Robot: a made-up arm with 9 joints. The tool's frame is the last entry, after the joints. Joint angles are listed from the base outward.
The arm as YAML. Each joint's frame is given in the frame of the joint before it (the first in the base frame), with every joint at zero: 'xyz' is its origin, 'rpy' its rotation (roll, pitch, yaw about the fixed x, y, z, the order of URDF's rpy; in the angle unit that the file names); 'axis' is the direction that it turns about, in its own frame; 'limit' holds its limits. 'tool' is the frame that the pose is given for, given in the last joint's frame.
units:
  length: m
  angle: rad
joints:
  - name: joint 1
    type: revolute
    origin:
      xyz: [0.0, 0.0, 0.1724]
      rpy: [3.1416, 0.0, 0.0]
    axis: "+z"
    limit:
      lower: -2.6
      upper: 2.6
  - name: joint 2
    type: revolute
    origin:
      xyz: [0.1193, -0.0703, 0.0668]
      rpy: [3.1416, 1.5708, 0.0]
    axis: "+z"
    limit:
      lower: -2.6
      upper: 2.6
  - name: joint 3
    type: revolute
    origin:
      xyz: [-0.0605, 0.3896, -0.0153]
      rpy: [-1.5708, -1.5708, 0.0]
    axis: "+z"
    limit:
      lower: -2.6
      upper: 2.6
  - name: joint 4
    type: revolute
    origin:
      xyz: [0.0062, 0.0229, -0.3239]
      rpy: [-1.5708, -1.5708, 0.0]
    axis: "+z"
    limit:
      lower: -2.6
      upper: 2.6
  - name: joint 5
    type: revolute
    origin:
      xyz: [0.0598, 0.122, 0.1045]
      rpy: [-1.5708, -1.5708, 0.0]
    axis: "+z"
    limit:
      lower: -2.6
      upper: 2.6
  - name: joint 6
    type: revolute
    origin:
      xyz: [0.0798, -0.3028, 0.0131]
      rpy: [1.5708, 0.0, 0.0]
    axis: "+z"
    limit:
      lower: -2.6
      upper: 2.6
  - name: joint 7
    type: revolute
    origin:
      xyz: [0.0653, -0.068, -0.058]
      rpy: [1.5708, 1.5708, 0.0]
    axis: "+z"
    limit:
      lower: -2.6
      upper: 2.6
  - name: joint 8
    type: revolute
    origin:
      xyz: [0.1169, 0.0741, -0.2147]
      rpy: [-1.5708, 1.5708, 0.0]
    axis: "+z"
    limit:
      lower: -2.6
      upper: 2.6
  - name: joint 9
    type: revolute
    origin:
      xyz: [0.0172, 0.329, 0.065]
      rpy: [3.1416, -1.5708, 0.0]
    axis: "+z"
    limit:
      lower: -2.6
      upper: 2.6
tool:
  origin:
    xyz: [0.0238, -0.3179, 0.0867]
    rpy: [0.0, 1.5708, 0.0]
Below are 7 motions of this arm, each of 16 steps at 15 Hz.
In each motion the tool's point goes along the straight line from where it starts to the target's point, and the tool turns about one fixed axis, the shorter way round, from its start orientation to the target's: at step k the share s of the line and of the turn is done. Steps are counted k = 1, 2, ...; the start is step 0. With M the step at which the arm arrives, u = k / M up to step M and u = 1 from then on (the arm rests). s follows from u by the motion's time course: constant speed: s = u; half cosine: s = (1 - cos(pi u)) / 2; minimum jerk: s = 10 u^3 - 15 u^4 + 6 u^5.
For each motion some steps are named. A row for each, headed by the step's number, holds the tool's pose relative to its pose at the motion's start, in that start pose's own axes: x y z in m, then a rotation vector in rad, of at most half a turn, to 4 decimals.
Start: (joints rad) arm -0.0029 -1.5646 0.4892 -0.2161 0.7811 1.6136 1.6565 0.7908 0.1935
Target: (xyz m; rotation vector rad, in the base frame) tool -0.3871 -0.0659 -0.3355 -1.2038 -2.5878 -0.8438
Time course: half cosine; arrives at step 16
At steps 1, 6, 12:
1: -0.0017 0.0108 0.0006 -0.0145 -0.0029 0.0179
6: -0.0533 0.3481 0.0194 -0.4662 -0.0946 0.5765
12: -0.1473 0.9625 0.0535 -1.2892 -0.2616 1.5942

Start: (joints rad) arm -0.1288 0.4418 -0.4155 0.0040 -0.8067 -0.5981 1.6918 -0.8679 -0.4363
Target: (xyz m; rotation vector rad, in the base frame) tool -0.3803 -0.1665 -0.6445 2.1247 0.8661 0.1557
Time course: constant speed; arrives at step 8
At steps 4, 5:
4: 0.3673 0.0252 0.1004 -0.1189 0.2156 0.3494
5: 0.4591 0.0315 0.1255 -0.1486 0.2695 0.4368

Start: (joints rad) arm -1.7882 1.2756 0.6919 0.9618 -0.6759 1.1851 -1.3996 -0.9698 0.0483
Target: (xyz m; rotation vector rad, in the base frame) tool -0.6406 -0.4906 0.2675 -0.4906 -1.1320 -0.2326
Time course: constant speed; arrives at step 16
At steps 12, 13, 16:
12: 0.0171 0.2157 0.4901 -0.4625 0.4827 -0.2867
13: 0.0185 0.2336 0.5310 -0.5011 0.5230 -0.3106
16: 0.0228 0.2876 0.6535 -0.6167 0.6437 -0.3823

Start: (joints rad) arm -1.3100 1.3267 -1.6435 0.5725 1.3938 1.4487 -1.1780 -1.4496 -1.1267
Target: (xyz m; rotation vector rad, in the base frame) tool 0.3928 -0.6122 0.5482 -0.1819 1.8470 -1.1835
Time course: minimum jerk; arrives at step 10
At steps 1, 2, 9, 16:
1: 0.0059 0.0003 -0.0010 -0.0035 0.0154 -0.0021
2: 0.0399 0.0017 -0.0068 -0.0238 0.1044 -0.0144
9: 0.6830 0.0296 -0.1169 -0.4079 1.7879 -0.2460
16: 0.6889 0.0298 -0.1179 -0.4114 1.8033 -0.2482

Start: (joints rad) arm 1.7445 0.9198 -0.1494 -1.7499 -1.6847 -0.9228 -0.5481 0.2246 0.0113
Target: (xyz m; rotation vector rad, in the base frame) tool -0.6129 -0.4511 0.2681 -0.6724 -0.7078 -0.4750
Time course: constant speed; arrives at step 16
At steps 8, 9, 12, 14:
8: 0.4183 0.0044 -0.0884 0.2512 -0.1118 0.5073
9: 0.4705 0.0049 -0.0994 0.2826 -0.1257 0.5707
12: 0.6274 0.0066 -0.1325 0.3768 -0.1676 0.7609
14: 0.7319 0.0077 -0.1546 0.4396 -0.1956 0.8878

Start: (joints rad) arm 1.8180 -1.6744 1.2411 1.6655 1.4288 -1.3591 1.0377 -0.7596 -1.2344
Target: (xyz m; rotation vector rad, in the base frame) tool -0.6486 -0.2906 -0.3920 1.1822 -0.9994 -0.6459
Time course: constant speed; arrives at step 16
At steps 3, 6, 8, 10, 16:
3: 0.0051 0.0083 0.0265 -0.1453 -0.0168 0.1192
6: 0.0102 0.0166 0.0531 -0.2906 -0.0336 0.2384
8: 0.0136 0.0221 0.0708 -0.3874 -0.0448 0.3178
10: 0.0170 0.0277 0.0885 -0.4843 -0.0560 0.3973
16: 0.0271 0.0443 0.1415 -0.7748 -0.0896 0.6356

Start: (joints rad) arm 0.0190 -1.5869 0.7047 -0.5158 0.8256 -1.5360 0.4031 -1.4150 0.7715
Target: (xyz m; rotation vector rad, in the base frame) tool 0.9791 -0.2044 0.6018 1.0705 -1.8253 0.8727
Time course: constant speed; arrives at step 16
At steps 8, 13, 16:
8: -0.0493 0.0463 -0.0770 0.0636 0.8120 0.1505
13: -0.0801 0.0753 -0.1251 0.1033 1.3194 0.2446
16: -0.0986 0.0927 -0.1540 0.1271 1.6239 0.3010

